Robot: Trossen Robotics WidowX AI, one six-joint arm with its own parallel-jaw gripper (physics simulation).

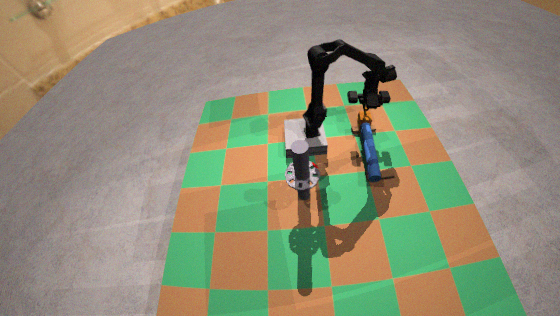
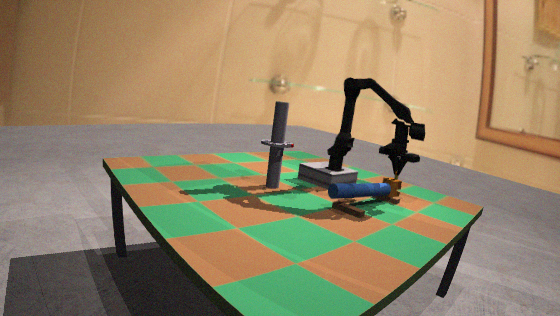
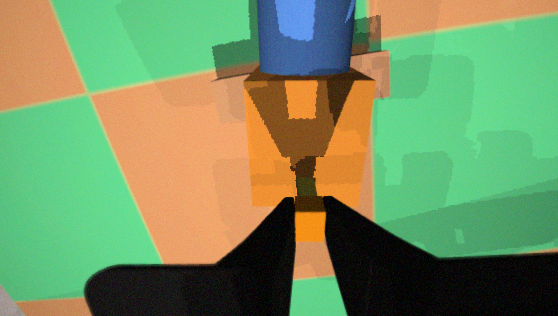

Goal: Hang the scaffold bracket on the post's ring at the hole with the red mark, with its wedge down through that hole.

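Note:
The scaffold bracket is a blue tube with an orange head. It lies level and low over the checkered mat on the right. A thin orange wedge stands up from the head. My gripper points straight down over the head and is shut on the wedge's top. The grey post stands upright left of the arm's base. Its ring has several holes, with the red mark on the side facing the base.
The arm's grey base block sits between the post and the bracket. A low brown support block lies under the tube. The green and orange mat covers the table.

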